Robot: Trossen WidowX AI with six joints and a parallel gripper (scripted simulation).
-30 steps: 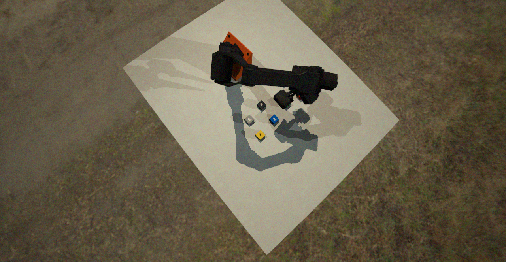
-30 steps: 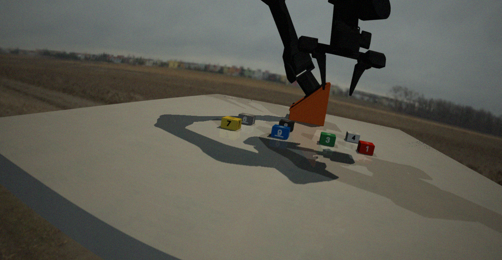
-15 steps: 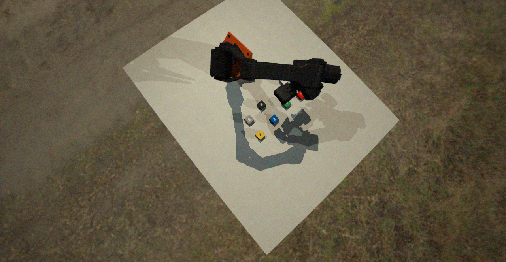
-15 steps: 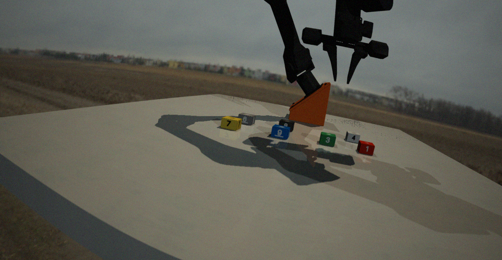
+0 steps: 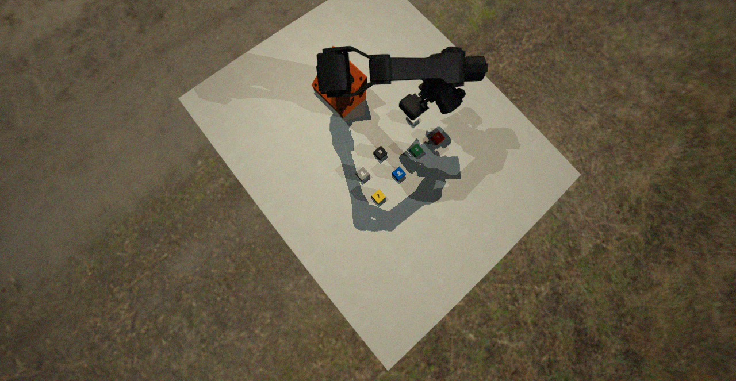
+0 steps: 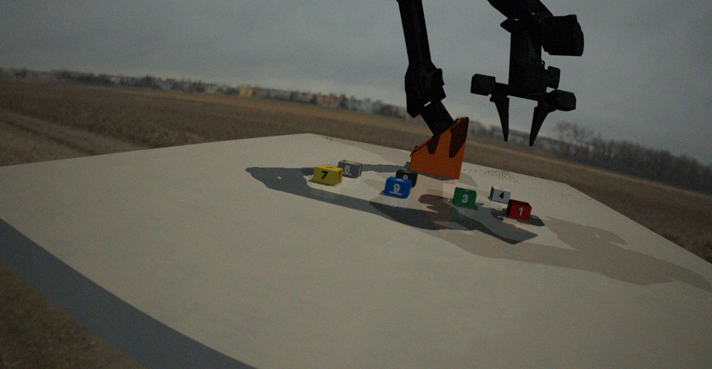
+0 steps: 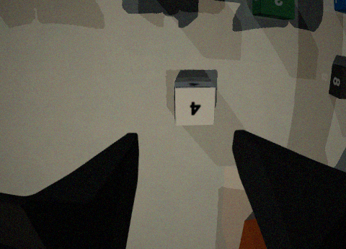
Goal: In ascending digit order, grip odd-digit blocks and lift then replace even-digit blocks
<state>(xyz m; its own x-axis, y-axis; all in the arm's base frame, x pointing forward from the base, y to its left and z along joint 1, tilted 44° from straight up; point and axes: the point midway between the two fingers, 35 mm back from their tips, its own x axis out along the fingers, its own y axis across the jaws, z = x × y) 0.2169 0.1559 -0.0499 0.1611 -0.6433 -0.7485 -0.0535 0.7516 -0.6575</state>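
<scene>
Now: the white block 10 mm behind my gripper tip, 10 mm to the right of it and 90 mm below it. Also, from my gripper tip: green block 3: 90 mm ahead, 80 mm to the right, 90 mm below; red block: 90 mm ahead, 10 mm to the left, 90 mm below; black block marked 8: 20 mm ahead, 180 mm to the right, 90 mm below.
</scene>
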